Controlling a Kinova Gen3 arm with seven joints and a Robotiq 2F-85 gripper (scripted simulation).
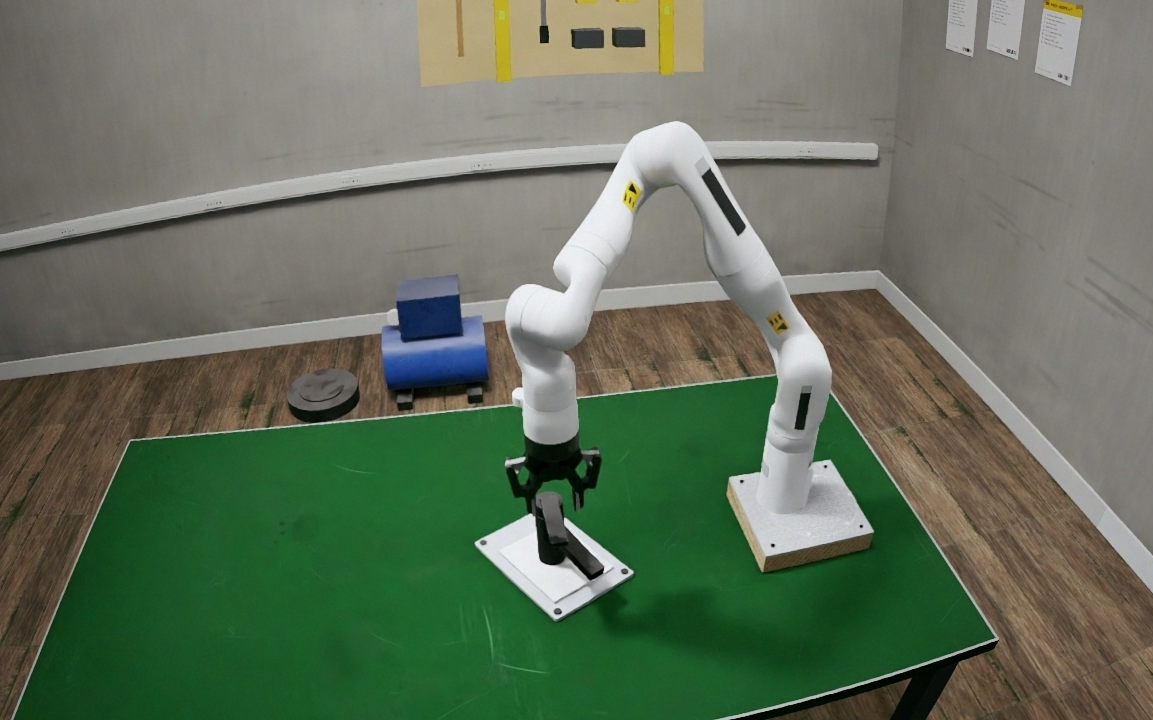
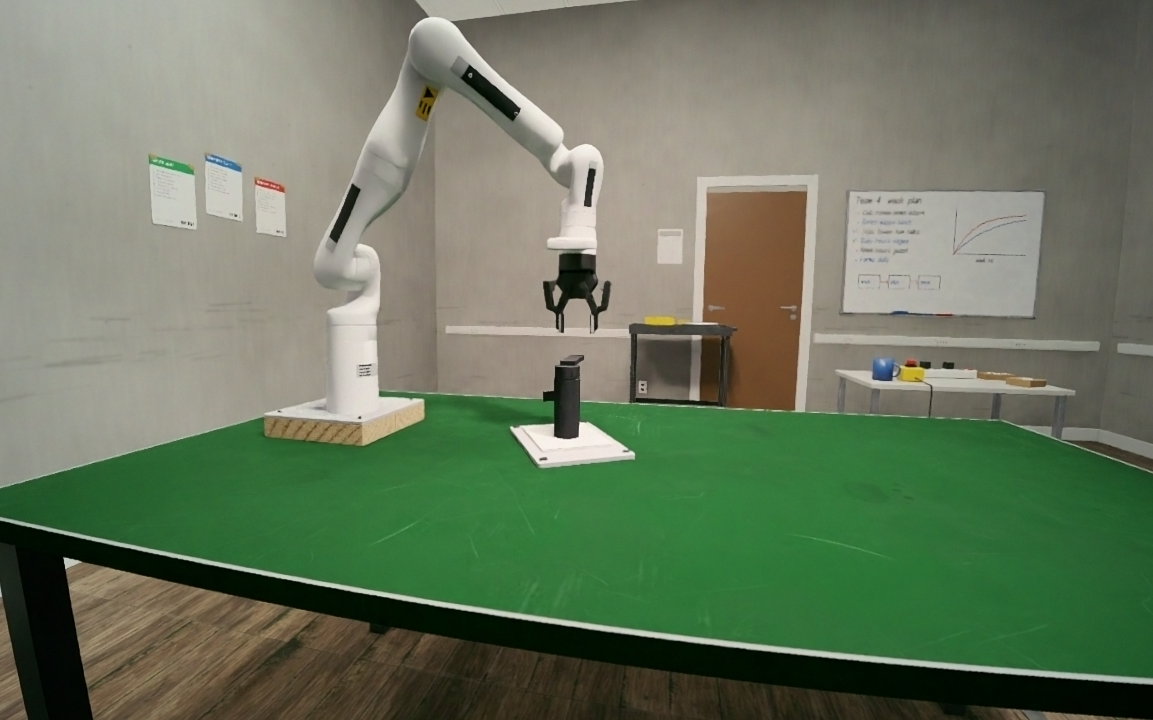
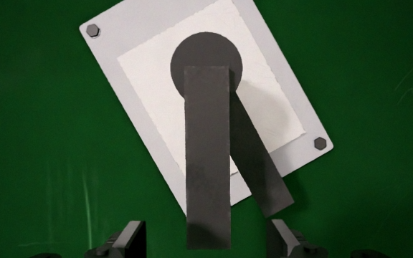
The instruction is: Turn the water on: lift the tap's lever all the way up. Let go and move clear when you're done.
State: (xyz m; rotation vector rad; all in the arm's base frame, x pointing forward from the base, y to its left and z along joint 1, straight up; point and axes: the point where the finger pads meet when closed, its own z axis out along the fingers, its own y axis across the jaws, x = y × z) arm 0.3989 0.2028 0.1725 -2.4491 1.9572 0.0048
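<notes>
Now: hand 1 cm short of the lever, 3 cm to the left of it and 7 cm above it. Round my hand: bolted plate (2 cm ahead, 9 cm to the right, 21 cm below); tap (6 cm to the right, 12 cm below).
</notes>
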